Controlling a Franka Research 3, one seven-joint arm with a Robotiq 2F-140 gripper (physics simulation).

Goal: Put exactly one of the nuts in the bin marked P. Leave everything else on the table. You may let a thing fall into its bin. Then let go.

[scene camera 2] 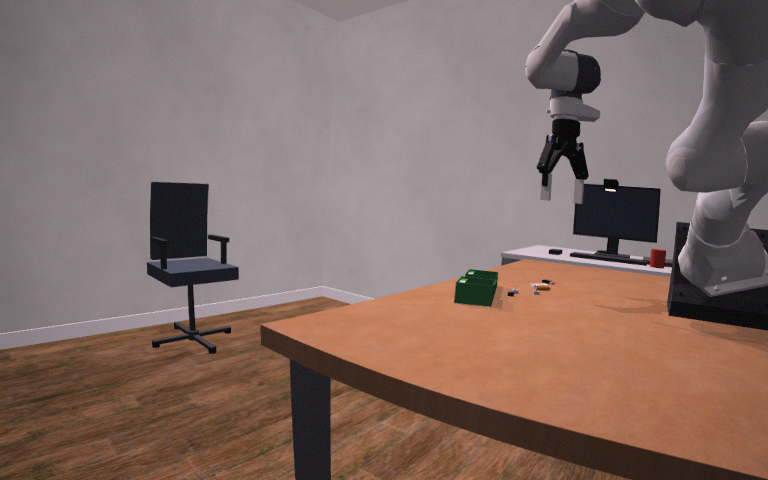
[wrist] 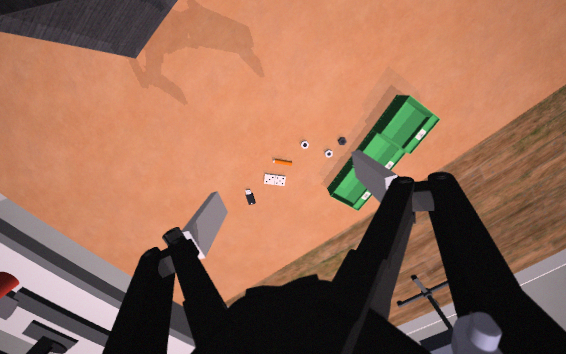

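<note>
Two silvery nuts [wrist: 305, 144] [wrist: 328, 153] and a dark nut [wrist: 342, 141] lie apart on the table [scene camera 2: 538, 350] [wrist: 310, 65], left of a row of three green bins [wrist: 411, 121] [wrist: 378, 146] [wrist: 345, 190] in the wrist view. The green bins [scene camera 2: 474, 293] also show in the scene view. Each bin has a small white label; the letters are too small to read, so I cannot tell which is P. My gripper [scene camera 2: 561, 196] [wrist: 285, 184] is open and empty, high above the table. One finger partly hides the bins in the wrist view.
An orange stick [wrist: 283, 162], a white domino [wrist: 275, 179] and a black USB stick [wrist: 250, 197] lie near the nuts. The table's edge runs behind the bins. A monitor [scene camera 2: 617, 213] and a red cup [scene camera 2: 657, 258] stand on a white desk beyond the table.
</note>
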